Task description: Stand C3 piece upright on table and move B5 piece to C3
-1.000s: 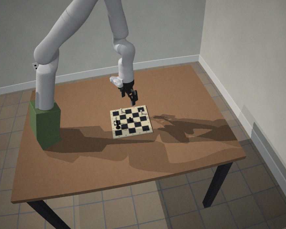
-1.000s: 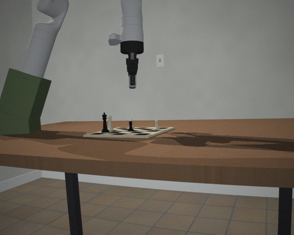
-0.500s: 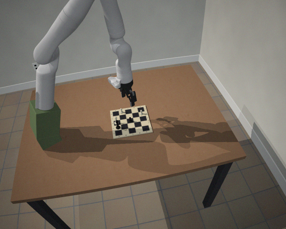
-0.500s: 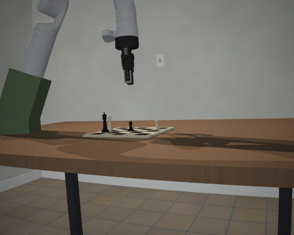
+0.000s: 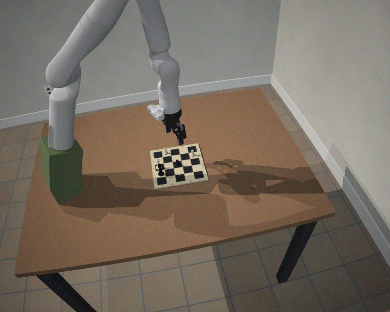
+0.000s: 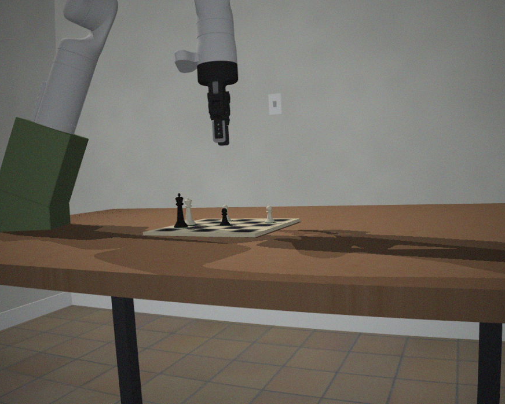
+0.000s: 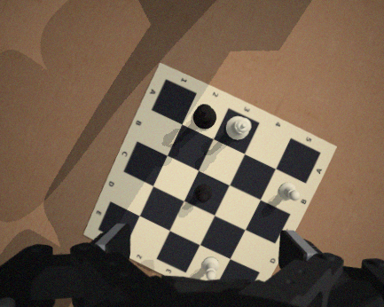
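The black pawn is 14 cm below my hand. From my hand the other things lie so: tall white piece (13 cm below, 8 cm behind, 1 cm to the left); then chessboard (16 cm below); then black king (13 cm below, 8 cm behind, 3 cm to the right).
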